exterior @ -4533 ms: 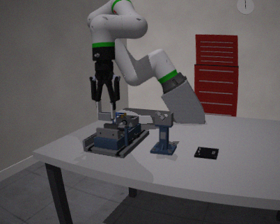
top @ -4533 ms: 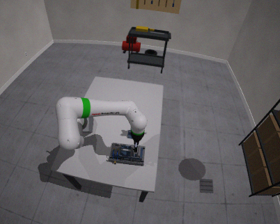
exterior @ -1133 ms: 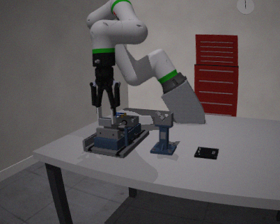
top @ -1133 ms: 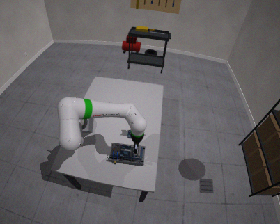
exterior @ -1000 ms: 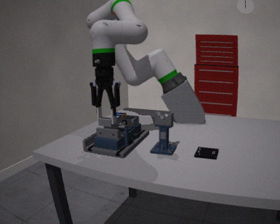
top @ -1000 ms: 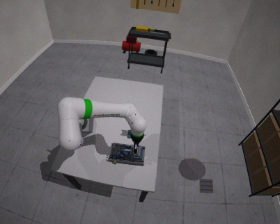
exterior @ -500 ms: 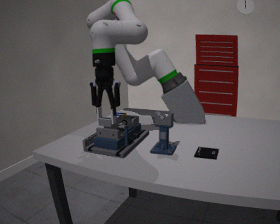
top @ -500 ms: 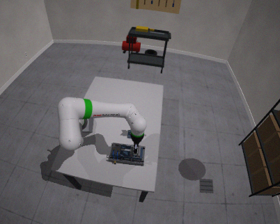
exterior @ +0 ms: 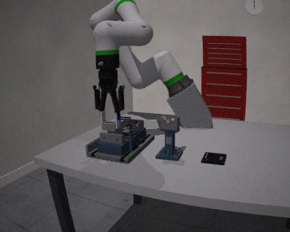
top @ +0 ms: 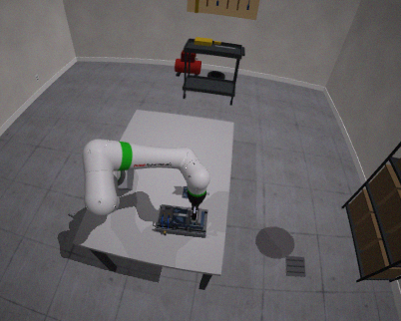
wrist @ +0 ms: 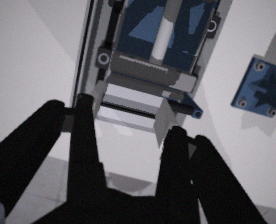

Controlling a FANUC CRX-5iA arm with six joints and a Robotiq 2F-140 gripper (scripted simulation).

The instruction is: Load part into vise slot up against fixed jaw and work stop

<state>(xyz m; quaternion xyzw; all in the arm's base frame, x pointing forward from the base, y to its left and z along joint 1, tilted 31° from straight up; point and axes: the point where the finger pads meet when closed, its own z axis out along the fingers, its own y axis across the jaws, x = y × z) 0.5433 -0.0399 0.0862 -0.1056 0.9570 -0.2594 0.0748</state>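
Now: the part 20 mm below my hand. Also, from my hand: air cylinder rod (90 mm behind, 10 mm to the left, 60 mm below); blue work stop (10 mm behind, 90 mm to the left, 80 mm below); black infeed plate (120 mm behind, 400 mm to the left, 140 mm below).
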